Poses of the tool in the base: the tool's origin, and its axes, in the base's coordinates. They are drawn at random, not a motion.
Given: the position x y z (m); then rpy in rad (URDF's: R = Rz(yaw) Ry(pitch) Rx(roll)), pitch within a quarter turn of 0, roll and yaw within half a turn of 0.
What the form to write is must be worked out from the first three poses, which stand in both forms.
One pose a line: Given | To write
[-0.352 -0.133 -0.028 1.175 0.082 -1.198] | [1.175 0.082 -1.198 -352 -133 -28]
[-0.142 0.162 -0.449 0.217 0.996 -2.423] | [0.217 0.996 -2.423 -142 162 -449]
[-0.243 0.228 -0.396 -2.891 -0.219 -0.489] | [-2.891 -0.219 -0.489 -243 228 -396]
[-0.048 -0.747 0.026 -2.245 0.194 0.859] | [-2.245 0.194 0.859 -48 -747 26]
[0.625 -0.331 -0.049 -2.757 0.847 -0.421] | [-2.757 0.847 -0.421 625 -331 -49]
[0.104 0.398 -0.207 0.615 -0.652 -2.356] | [0.615 -0.652 -2.356 104 398 -207]
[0.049 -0.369 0.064 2.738 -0.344 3.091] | [2.738 -0.344 3.091 49 -369 64]
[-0.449 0.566 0.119 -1.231 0.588 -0.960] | [-1.231 0.588 -0.960 -449 566 119]
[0.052 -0.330 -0.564 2.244 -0.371 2.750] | [2.244 -0.371 2.750 52 -330 -564]
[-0.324 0.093 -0.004 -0.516 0.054 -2.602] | [-0.516 0.054 -2.602 -324 93 -4]
